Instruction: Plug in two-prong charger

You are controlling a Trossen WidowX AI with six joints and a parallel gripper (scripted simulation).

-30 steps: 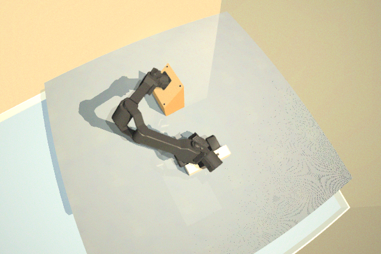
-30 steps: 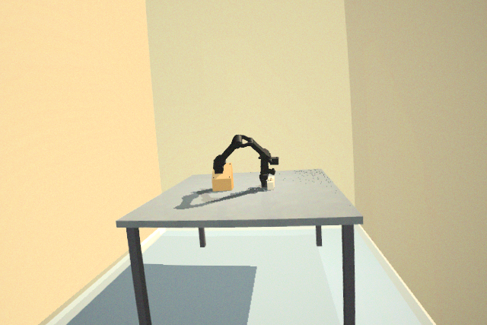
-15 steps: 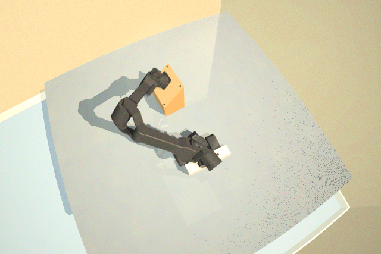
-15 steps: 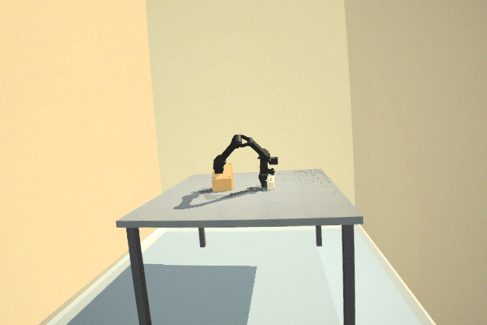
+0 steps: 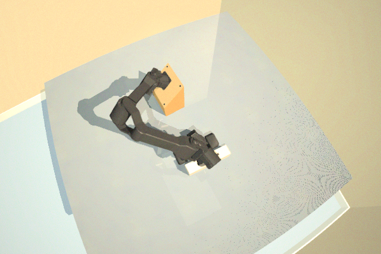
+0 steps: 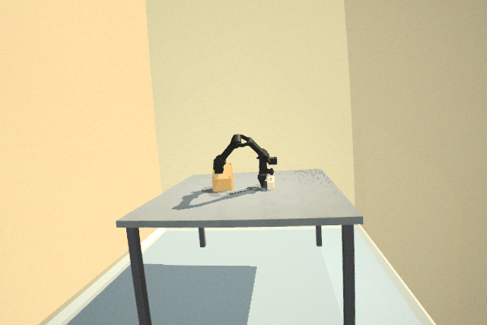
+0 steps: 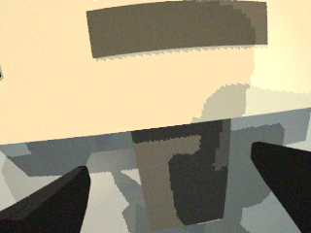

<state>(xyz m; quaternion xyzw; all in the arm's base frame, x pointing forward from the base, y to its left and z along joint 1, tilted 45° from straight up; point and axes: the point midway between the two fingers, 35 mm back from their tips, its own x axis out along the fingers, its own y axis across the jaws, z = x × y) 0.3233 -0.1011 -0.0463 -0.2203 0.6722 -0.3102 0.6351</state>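
My gripper tip is now 3 cm short of the dark charger and 1 cm below it.
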